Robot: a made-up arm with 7 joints.
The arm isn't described. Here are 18 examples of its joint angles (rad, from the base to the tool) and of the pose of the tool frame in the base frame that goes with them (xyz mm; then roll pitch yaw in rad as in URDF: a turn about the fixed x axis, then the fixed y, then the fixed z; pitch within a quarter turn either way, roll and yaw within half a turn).
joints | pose
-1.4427 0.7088 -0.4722 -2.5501 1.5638 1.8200 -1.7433 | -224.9 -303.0 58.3 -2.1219 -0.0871 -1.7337
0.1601 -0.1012 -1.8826 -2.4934 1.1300 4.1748 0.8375 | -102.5 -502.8 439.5 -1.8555 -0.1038 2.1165
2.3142 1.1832 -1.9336 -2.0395 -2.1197 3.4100 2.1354 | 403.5 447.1 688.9 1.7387 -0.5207 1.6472
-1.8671 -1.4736 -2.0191 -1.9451 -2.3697 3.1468 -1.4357 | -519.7 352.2 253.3 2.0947 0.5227 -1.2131
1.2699 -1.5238 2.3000 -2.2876 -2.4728 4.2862 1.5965 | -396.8 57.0 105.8 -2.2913 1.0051 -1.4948
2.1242 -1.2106 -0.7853 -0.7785 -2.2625 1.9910 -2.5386 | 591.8 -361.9 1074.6 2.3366 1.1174 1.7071
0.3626 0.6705 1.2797 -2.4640 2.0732 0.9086 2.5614 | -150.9 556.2 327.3 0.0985 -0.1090 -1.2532
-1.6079 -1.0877 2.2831 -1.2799 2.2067 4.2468 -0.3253 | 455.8 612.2 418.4 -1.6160 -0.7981 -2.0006
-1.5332 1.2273 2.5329 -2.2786 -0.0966 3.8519 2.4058 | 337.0 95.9 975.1 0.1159 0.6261 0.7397
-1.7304 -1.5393 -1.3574 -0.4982 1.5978 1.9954 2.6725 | -153.9 908.0 544.0 -0.0511 -0.3486 -1.6447
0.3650 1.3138 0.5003 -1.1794 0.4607 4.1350 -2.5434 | 581.6 471.6 192.6 1.7036 0.2370 1.7412
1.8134 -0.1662 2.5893 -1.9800 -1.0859 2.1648 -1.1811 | -182.9 -706.3 551.1 3.0237 0.9764 -0.1088
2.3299 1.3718 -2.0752 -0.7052 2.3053 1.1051 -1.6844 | -279.7 815.3 814.1 3.0346 -0.4049 -2.7229
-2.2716 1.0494 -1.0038 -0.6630 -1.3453 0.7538 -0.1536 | -782.2 -381.9 736.2 1.2360 -0.3590 2.6482
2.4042 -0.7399 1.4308 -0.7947 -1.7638 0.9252 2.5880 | 47.5 -637.2 1131.5 -1.2609 0.6524 0.3039
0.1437 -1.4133 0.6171 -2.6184 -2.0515 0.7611 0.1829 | 173.0 299.5 899.9 0.5880 -1.0638 0.1348
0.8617 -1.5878 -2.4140 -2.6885 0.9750 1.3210 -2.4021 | 381.1 -54.6 135.4 -0.1893 0.0743 -1.9149
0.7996 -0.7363 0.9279 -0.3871 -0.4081 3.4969 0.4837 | -452.8 -269.3 1149.9 0.7766 0.2982 -1.2396
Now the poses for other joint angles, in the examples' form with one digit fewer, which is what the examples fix.
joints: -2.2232 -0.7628 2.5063 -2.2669 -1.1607 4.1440 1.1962
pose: 494 126 202 -2.616 -0.567 0.468
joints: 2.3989 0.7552 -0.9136 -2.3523 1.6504 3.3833 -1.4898
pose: 167 505 272 2.344 -0.326 1.663
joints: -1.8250 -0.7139 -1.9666 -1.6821 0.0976 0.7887 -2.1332
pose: -530 551 530 -2.348 -1.232 -1.856
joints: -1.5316 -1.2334 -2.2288 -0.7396 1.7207 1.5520 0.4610
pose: -378 845 499 -0.463 0.359 2.602
